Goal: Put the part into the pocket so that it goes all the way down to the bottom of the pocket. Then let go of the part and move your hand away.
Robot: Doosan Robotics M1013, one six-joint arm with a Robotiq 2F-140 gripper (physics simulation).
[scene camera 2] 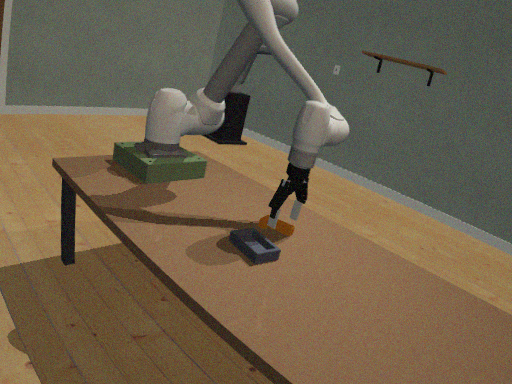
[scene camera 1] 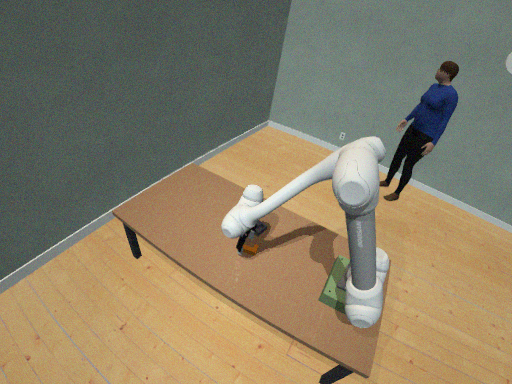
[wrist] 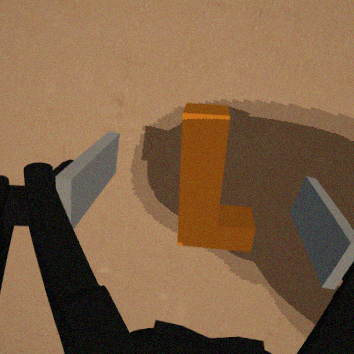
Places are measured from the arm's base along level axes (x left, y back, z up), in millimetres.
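Pixels of known places: gripper, between the fingertips: [scene camera 2: 282, 222] [scene camera 1: 245, 246] [wrist: 208, 173]; arm's base, origin of its link: [scene camera 2: 160, 151].
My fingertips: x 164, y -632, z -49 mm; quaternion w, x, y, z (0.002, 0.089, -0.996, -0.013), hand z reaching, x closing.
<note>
Ahead of a thing's pixels: the offset from my fingertips to its top centre. Level surfaces: height alone.
The orange L-shaped part @[dx -14, dy +10, dz -3 mm] [scene camera 1: 251, 249] [scene camera 2: 285, 228] [wrist: 202, 175] lies on the table beside the dark blue-grey tray with the pocket @[dx -187, dy -72, dz +3 mm] [scene camera 1: 261, 229] [scene camera 2: 268, 258]. In the wrist view the part's long arm runs nearly straight up and its short foot points right at the bottom. The tray's pocket faces up in scene camera 2; the arm partly hides the tray in scene camera 1, and it does not show in the wrist view. My gripper [scene camera 1: 250, 241] [scene camera 2: 284, 216] [wrist: 208, 173] is open and empty, low over the part, with one finger on either side of it and gaps between.
The brown table @[dz -33 mm] [scene camera 1: 185, 215] [scene camera 2: 375, 300] carries the green base block [scene camera 1: 332, 295] [scene camera 2: 175, 171] under the arm's foot. A person in a blue top [scene camera 1: 434, 112] stands beyond the table. A wooden rail [scene camera 2: 404, 62] is on the wall.
</note>
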